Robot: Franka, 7 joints.
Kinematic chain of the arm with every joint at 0, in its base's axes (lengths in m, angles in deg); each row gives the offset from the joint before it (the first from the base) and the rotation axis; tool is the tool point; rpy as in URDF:
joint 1: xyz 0 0 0.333 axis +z
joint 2: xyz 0 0 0 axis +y
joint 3: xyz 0 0 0.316 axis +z
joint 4: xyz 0.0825 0 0 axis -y
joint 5: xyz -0.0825 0 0.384 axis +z
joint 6: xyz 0 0 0 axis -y
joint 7: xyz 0.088 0 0 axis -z
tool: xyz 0 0 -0.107 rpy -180 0 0
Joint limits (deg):
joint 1: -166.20..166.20
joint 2: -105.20..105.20
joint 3: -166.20..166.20
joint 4: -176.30..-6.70
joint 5: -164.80..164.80
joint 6: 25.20..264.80
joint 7: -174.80..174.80
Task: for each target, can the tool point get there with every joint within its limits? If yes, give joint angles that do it. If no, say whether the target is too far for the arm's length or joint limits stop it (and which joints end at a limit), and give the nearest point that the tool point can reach.
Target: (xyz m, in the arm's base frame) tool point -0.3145 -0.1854 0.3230
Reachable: yes | joints -10.97 30.38 -134.41 -159.33 22.76 135.94 80.48
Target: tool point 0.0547 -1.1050 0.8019
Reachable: no: too far | nearest point 0.0391 -0.7889 0.6678 | short by 0.344 m
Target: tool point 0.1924 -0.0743 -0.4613
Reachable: no: joint limits stop it (at a limit: joint 2) | nearest point 0.2043 -0.0789 -0.3569 | short by 0.105 m
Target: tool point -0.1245 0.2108 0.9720
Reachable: yes | joints 9.31 11.02 109.93 -37.34 -118.90 241.70 24.80
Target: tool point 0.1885 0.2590 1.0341
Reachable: yes | joints -85.10 -20.01 56.79 -36.36 130.49 58.04 24.07
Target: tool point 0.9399 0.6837 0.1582
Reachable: no: too far | nearest point 0.6860 0.4990 0.2054 | short by 0.317 m
